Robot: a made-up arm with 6 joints. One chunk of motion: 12 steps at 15 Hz.
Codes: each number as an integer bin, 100 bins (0 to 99) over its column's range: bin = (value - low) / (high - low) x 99, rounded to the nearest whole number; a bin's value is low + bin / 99 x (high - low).
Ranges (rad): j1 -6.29..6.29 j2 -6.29..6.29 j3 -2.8..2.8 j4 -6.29..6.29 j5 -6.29..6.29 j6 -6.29..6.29
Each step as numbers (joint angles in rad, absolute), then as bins.
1 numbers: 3.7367 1.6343 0.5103 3.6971 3.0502 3.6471
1 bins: 79 62 59 79 74 78
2 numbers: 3.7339 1.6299 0.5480 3.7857 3.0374 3.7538
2 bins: 79 62 59 79 73 79
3 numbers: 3.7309 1.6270 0.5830 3.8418 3.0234 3.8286
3 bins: 79 62 60 80 73 80
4 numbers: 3.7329 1.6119 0.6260 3.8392 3.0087 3.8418
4 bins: 79 62 61 80 73 80
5 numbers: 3.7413 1.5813 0.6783 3.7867 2.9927 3.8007
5 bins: 79 62 61 79 73 79
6 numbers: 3.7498 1.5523 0.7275 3.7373 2.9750 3.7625
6 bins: 79 62 62 79 73 79
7 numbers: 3.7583 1.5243 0.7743 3.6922 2.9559 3.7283
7 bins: 79 61 63 79 73 79
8 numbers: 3.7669 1.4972 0.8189 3.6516 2.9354 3.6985
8 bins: 79 61 64 78 73 79
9 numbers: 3.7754 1.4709 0.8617 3.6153 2.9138 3.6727
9 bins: 79 61 65 78 72 78
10 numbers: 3.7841 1.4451 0.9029 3.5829 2.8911 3.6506
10 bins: 79 61 65 78 72 78
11 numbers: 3.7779 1.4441 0.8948 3.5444 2.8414 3.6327
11 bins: 79 61 65 77 72 78
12 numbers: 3.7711 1.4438 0.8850 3.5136 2.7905 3.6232
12 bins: 79 61 65 77 71 78
